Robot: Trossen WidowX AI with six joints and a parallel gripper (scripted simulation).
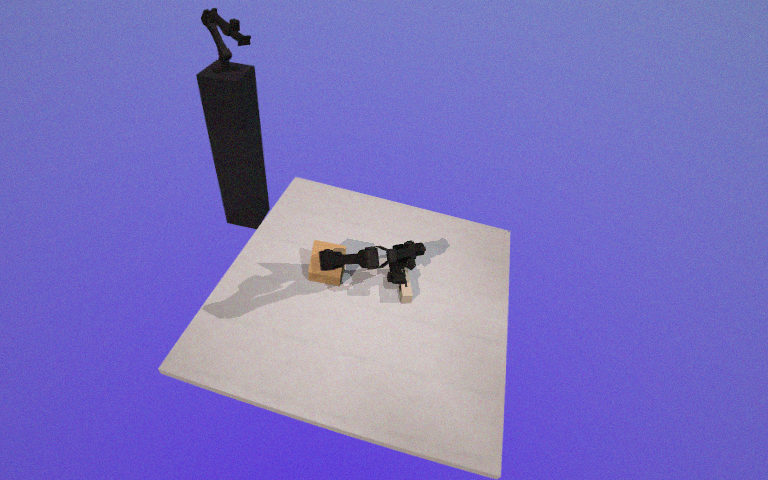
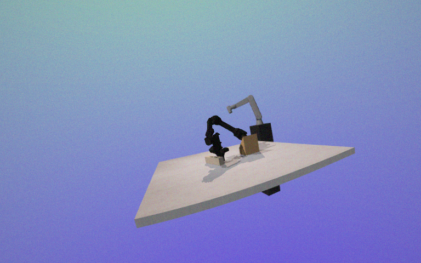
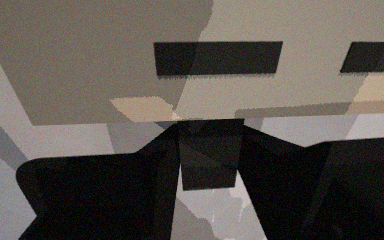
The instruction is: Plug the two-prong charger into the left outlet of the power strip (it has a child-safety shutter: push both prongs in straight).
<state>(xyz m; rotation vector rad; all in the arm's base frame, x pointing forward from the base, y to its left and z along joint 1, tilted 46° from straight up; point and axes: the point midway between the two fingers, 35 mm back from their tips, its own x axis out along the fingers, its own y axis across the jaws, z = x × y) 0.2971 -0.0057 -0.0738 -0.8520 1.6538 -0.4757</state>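
My gripper tip is 20 mm short of the black two-prong charger and 10 mm below it.
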